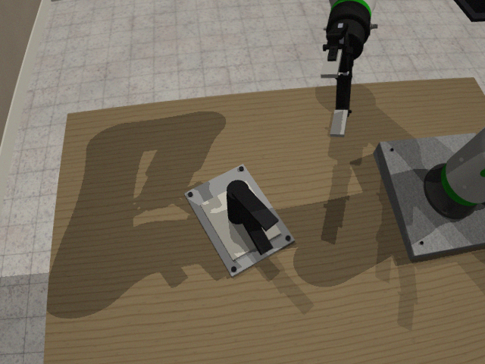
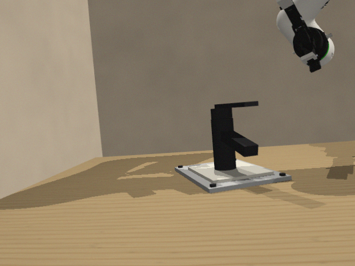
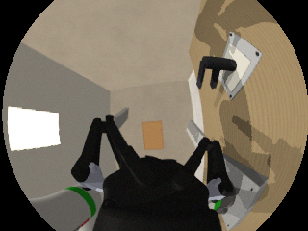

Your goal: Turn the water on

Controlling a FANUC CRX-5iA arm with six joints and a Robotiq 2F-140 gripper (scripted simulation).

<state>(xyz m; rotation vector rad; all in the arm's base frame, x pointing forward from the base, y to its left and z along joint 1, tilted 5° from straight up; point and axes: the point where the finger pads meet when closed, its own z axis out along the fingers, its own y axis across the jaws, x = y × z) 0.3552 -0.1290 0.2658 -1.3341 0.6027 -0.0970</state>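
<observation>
Now: the lever 160 mm ahead of my hand, 100 mm to the left of it and 170 mm below it. The rest, counted from my hand: tap 170 mm ahead, 70 mm to the left, 220 mm below.
</observation>
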